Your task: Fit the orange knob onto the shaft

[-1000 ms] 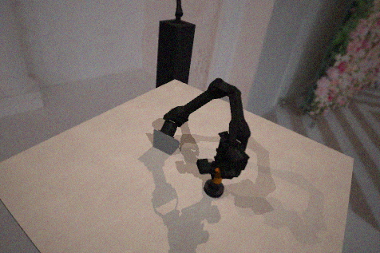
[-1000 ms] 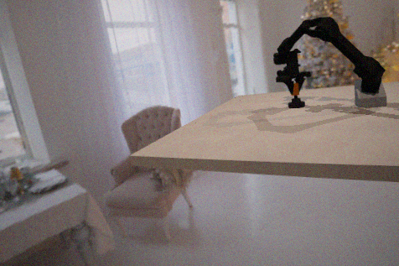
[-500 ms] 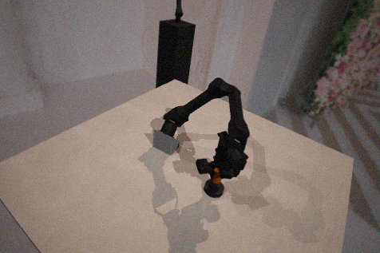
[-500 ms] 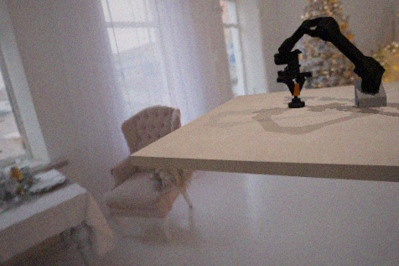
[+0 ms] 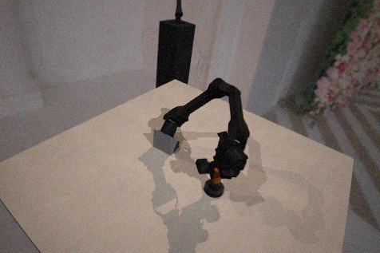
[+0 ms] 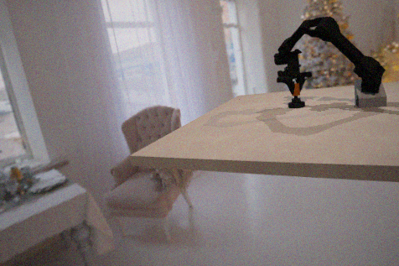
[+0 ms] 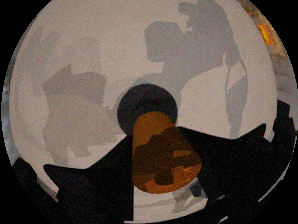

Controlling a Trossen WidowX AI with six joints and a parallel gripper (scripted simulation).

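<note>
Right now my gripper tip is 20 mm below the orange knob. Also, from my gripper tip: dark round pedestal 40 mm below.
</note>
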